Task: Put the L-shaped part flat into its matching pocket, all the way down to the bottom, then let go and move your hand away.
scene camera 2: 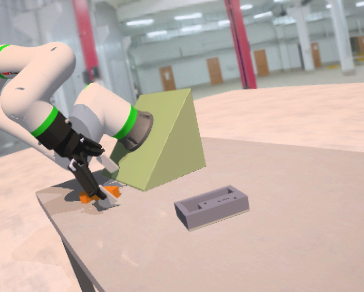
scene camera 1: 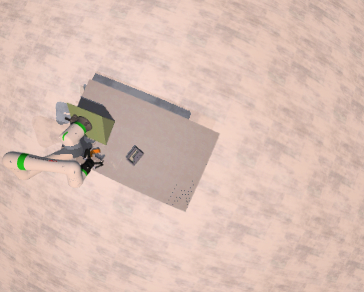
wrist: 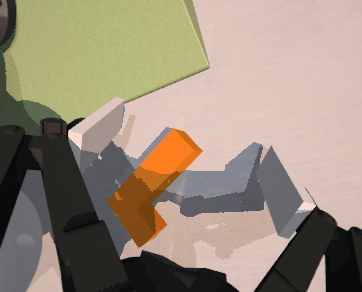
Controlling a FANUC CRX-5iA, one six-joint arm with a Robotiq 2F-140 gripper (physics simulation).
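Pixels of known places: gripper, between the fingertips: [scene camera 2: 114, 185] [scene camera 1: 99, 151] [wrist: 193, 138]; arm's base, origin of its link: [scene camera 2: 139, 131] [scene camera 1: 84, 123].
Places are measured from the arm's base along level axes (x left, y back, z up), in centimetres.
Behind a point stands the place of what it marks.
Observation:
The orange L-shaped part [scene camera 1: 95, 151] @(y -13.8, x -20.8, z -11.0 cm) [scene camera 2: 114, 191] @(y -16.8, x -19.4, z -11.7 cm) [wrist: 172, 150] @(y -15.2, x -19.7, z -11.0 cm) lies on the table near its left edge, close to the foot of the green wedge. In the wrist view its long arm runs diagonally and its short arm points to the lower right. My gripper [scene camera 1: 98, 158] @(y -17.9, x -19.3, z -9.8 cm) [scene camera 2: 108, 179] @(y -17.9, x -19.3, z -9.8 cm) [wrist: 193, 138] @(y -17.9, x -19.3, z -9.8 cm) is wide open and tilted, with its fingertips close around and above the part. In the wrist view the part lies between the two pads, nearer the left one, with nothing gripped. The grey-purple block [scene camera 1: 139, 159] @(y -54.2, x -10.1, z -10.6 cm) [scene camera 2: 215, 216] @(y -53.9, x -11.4, z -12.5 cm) with the recessed pocket stands apart, to the right of the part.
A large green wedge [scene camera 1: 98, 126] @(y -14.5, x 2.9, z 2.4 cm) [scene camera 2: 175, 145] @(y -19.3, x 2.1, z -4.0 cm) [wrist: 110, 50] @(y -11.0, x -8.3, z -9.3 cm) stands on the table [scene camera 1: 170, 145] @(y -74.8, x 12.6, z -14.0 cm) [scene camera 2: 300, 210] @(y -65.9, x 1.5, z -14.0 cm) [wrist: 300, 75] @(y -27.7, x -15.4, z -14.0 cm) right behind the part. The arm's base [scene camera 2: 141, 131] @(y -6.7, x -2.2, z 1.0 cm) is mounted on its sloping face. The table's left edge is close to the part.

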